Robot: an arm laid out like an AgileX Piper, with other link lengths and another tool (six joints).
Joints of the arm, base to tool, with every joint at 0 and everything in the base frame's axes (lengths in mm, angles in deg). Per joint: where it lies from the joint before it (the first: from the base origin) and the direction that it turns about. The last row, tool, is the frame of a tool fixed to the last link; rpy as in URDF.
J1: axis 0 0 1 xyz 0.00 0.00 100.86
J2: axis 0 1 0 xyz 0.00 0.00 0.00
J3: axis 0 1 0 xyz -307.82 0.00 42.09
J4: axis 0.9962 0 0.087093 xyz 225.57 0.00 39.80
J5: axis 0 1 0 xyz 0.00 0.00 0.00
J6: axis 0.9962 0 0.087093 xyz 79.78 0.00 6.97
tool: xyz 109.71 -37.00 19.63 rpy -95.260 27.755 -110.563
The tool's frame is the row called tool.
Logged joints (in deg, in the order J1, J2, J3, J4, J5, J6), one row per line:
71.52 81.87 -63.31 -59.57 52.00 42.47
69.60 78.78 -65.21 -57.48 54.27 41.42
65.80 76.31 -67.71 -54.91 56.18 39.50
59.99 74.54 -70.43 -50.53 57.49 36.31
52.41 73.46 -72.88 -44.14 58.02 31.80
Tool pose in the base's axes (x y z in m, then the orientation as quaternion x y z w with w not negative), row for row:
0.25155 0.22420 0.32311 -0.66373 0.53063 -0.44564 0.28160
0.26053 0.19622 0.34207 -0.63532 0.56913 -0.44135 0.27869
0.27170 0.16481 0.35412 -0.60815 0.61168 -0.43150 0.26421
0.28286 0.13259 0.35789 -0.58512 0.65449 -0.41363 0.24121
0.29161 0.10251 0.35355 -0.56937 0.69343 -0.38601 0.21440
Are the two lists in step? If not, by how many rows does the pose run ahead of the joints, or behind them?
The pose runs 1 row ahead of the joints: the pose in row i belongs to the joints in row i + 1.
